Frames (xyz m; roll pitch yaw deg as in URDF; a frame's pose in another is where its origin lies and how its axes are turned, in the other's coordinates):
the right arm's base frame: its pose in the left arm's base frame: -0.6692 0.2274 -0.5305 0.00 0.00 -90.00
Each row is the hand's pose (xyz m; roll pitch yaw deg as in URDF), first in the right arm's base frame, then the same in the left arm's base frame.
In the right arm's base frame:
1: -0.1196 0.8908 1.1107 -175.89 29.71 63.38
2: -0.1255 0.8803 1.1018 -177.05 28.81 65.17
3: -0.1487 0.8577 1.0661 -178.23 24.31 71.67
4: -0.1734 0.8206 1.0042 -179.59 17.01 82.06
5: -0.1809 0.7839 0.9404 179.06 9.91 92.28
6: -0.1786 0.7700 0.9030 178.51 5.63 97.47
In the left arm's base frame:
1: 0.2216 0.3470 0.5802 -175.89 29.71 -26.62
2: 0.2111 0.3529 0.5713 -177.05 28.81 -24.83
3: 0.1885 0.3761 0.5356 -178.23 24.31 -18.33
4: 0.1514 0.4008 0.4737 -179.59 17.01 -7.94
5: 0.1147 0.4083 0.4099 179.06 9.91 2.28
6: 0.1008 0.4060 0.3725 178.51 5.63 7.47

